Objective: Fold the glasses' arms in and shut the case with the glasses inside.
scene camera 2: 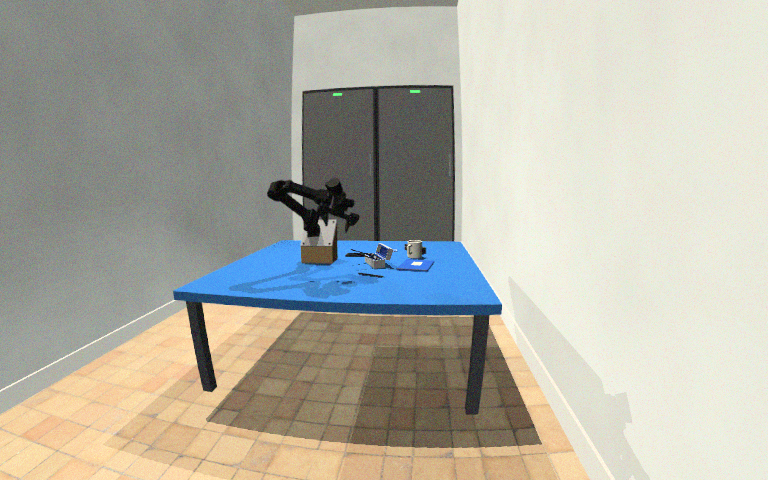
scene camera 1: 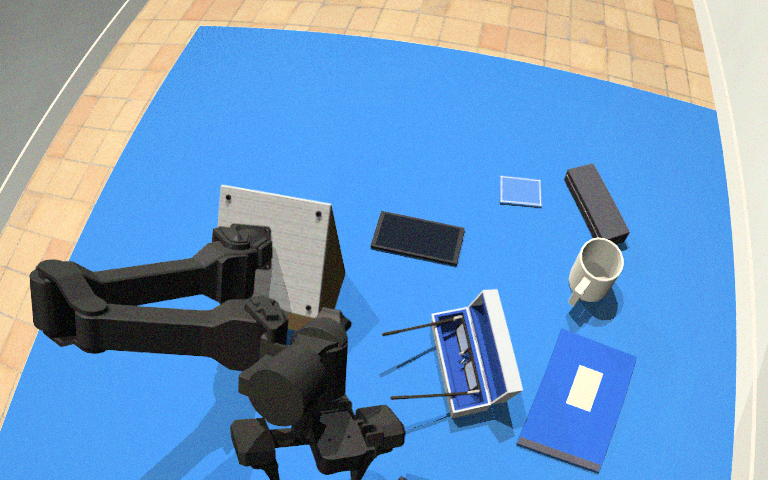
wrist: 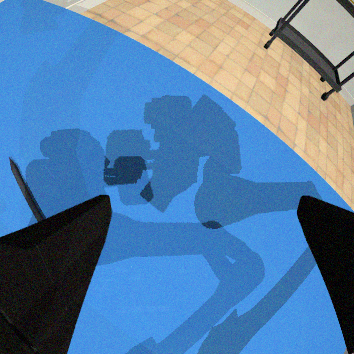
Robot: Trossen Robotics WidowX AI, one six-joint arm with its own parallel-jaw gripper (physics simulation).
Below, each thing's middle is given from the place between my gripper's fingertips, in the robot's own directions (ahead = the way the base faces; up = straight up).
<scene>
My gripper is now 11 cm short of the glasses (scene camera 1: 471,375), 24 cm to the right of it and 17 cm above it. The rest, counted from my hand: dark tablet (scene camera 1: 396,233) 5 cm ahead, 47 cm to the left, 21 cm below; blue notebook (scene camera 1: 575,411) 36 cm ahead, 21 cm to the left, 21 cm below; glasses case (scene camera 1: 500,375) 17 cm ahead, 26 cm to the left, 17 cm below.
</scene>
